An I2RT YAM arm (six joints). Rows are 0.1 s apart.
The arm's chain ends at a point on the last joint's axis. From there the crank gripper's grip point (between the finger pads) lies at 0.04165 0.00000 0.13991 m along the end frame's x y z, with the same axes.
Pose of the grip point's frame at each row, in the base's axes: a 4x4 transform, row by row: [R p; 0 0 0 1], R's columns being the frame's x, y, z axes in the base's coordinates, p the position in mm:
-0.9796 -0.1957 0.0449 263.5; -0.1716 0.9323 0.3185 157.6; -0.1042 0.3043 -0.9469 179.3; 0 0 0 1
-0.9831 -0.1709 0.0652 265.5; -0.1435 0.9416 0.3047 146.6; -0.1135 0.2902 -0.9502 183.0; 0 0 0 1
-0.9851 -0.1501 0.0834 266.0; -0.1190 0.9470 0.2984 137.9; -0.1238 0.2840 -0.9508 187.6; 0 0 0 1
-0.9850 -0.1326 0.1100 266.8; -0.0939 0.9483 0.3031 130.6; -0.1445 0.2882 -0.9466 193.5; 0 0 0 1
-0.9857 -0.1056 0.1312 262.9; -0.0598 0.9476 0.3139 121.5; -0.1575 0.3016 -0.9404 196.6; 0 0 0 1
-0.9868 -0.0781 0.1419 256.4; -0.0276 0.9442 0.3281 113.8; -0.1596 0.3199 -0.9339 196.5; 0 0 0 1
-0.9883 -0.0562 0.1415 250.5; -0.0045 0.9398 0.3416 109.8; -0.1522 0.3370 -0.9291 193.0; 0 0 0 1
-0.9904 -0.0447 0.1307 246.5; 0.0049 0.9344 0.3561 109.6; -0.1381 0.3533 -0.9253 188.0; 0 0 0 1
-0.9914 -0.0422 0.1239 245.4; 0.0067 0.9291 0.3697 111.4; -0.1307 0.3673 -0.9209 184.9; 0 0 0 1
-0.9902 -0.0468 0.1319 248.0; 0.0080 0.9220 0.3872 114.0; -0.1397 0.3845 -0.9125 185.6; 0 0 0 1
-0.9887 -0.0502 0.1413 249.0; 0.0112 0.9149 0.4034 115.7; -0.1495 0.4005 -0.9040 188.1; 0 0 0 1
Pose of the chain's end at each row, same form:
-0.9796 -0.1957 0.0449 298.0; -0.1716 0.9323 0.3185 120.2; -0.1042 0.3043 -0.9469 316.1; 0 0 0 1
-0.9831 -0.1709 0.0652 297.3; -0.1435 0.9416 0.3047 109.9; -0.1135 0.2902 -0.9502 320.7; 0 0 0 1
-0.9851 -0.1501 0.0834 295.4; -0.1190 0.9470 0.2984 101.1; -0.1238 0.2840 -0.9508 325.8; 0 0 0 1
-0.9850 -0.1326 0.1100 292.4; -0.0939 0.9483 0.3031 92.1; -0.1445 0.2882 -0.9466 332.0; 0 0 0 1
-0.9857 -0.1056 0.1312 285.6; -0.0598 0.9476 0.3139 80.1; -0.1575 0.3016 -0.9404 334.7; 0 0 0 1
-0.9868 -0.0781 0.1419 277.6; -0.0276 0.9442 0.3281 69.0; -0.1596 0.3199 -0.9339 333.8; 0 0 0 1
-0.9883 -0.0562 0.1415 271.9; -0.0045 0.9398 0.3416 62.2; -0.1522 0.3370 -0.9291 329.3; 0 0 0 1
-0.9904 -0.0447 0.1307 269.5; 0.0049 0.9344 0.3561 59.6; -0.1381 0.3533 -0.9253 323.2; 0 0 0 1
-0.9914 -0.0422 0.1239 269.4; 0.0067 0.9291 0.3697 59.4; -0.1307 0.3673 -0.9209 319.2; 0 0 0 1
-0.9902 -0.0468 0.1319 270.8; 0.0080 0.9220 0.3872 59.5; -0.1397 0.3845 -0.9125 319.1; 0 0 0 1
-0.9887 -0.0502 0.1413 270.4; 0.0112 0.9149 0.4034 58.8; -0.1495 0.4005 -0.9040 320.8; 0 0 0 1

